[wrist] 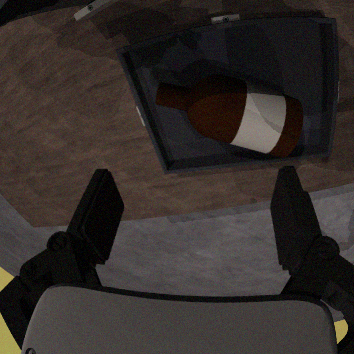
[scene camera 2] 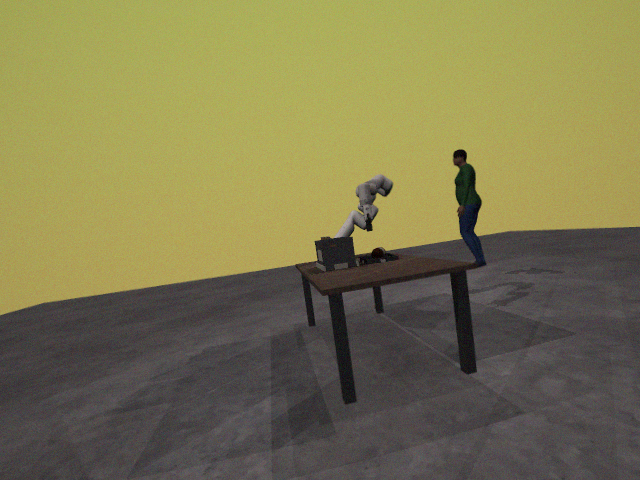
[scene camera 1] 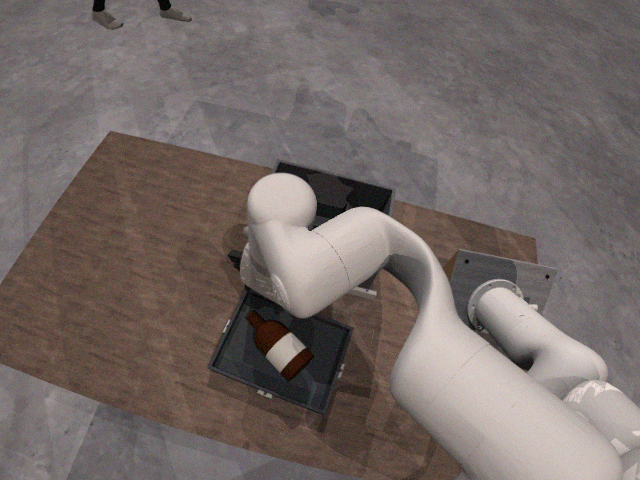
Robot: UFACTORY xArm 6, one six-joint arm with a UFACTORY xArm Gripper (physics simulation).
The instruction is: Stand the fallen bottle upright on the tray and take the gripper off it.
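Places are measured from the arm's base along level axes (x ahead, y left, z up), in centimetres.
Where they show: gripper, between the fingertips: (wrist: 193,186) (scene camera 2: 369,231) (scene camera 1: 274,297); arm's base, origin of its link: (scene camera 2: 335,245) (scene camera 1: 494,306).
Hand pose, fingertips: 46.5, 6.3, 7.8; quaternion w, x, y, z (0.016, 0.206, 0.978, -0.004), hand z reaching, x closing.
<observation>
Each offset is from my fingertips to the top centre of the thing, as dx, dy, dz. "spot": to the spot under its first point. Level surfaces: height alone.
A brown bottle {-0.7, +3.6, -11.3} (scene camera 1: 283,347) (scene camera 2: 378,252) (wrist: 217,112) with a white label lies on its side in the dark shallow tray {spot: -12.7, +3.6, -18.7} (scene camera 1: 330,351) (wrist: 300,55). In scene camera 1 its neck points to the upper left; in the wrist view it points left. My gripper (scene camera 2: 369,227) (wrist: 193,186) is open and empty. It hangs above the table, apart from the bottle, which shows beyond the fingertips in the wrist view. In scene camera 1 the arm hides most of the gripper, and a dark finger part shows at its left.
A dark box {-8.2, -22.2, -1.7} (scene camera 1: 372,194) (scene camera 2: 336,253) stands beside the tray on the wooden table {dz -19.2} (scene camera 1: 129,232) (scene camera 2: 403,271), partly hidden by the arm in scene camera 1. The arm's base plate (scene camera 1: 535,276) is at the right. A person (scene camera 2: 466,186) stands beyond the table.
</observation>
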